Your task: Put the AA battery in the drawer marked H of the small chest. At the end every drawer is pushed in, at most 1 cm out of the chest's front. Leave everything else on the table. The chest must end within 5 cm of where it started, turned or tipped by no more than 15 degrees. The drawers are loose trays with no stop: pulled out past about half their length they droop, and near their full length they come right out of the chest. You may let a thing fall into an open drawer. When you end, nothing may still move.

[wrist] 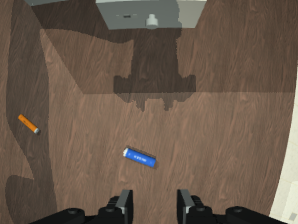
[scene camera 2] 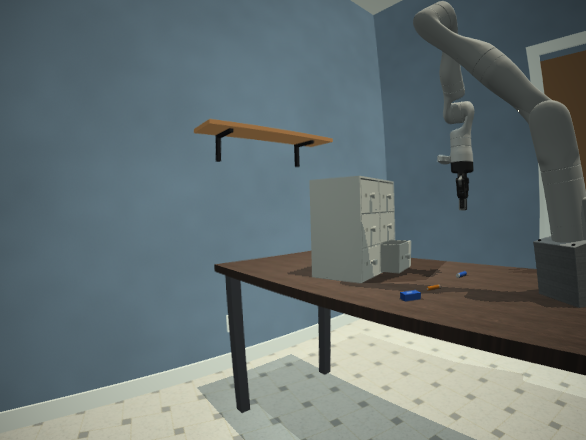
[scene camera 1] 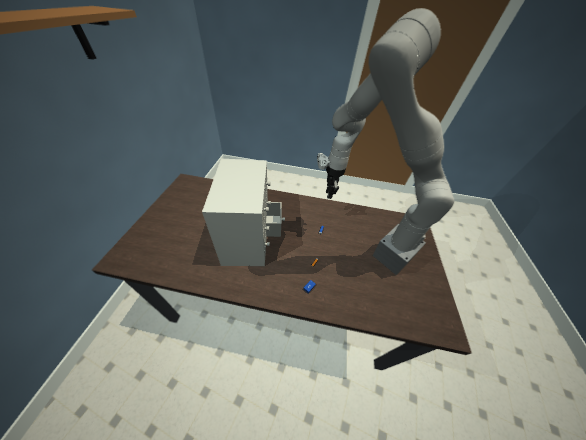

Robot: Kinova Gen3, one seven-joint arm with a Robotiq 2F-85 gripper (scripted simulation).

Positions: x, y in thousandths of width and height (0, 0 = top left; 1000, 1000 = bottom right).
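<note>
A pale chest (scene camera 1: 398, 478) is visible, as is my gripper (wrist: 522, 904).
</note>
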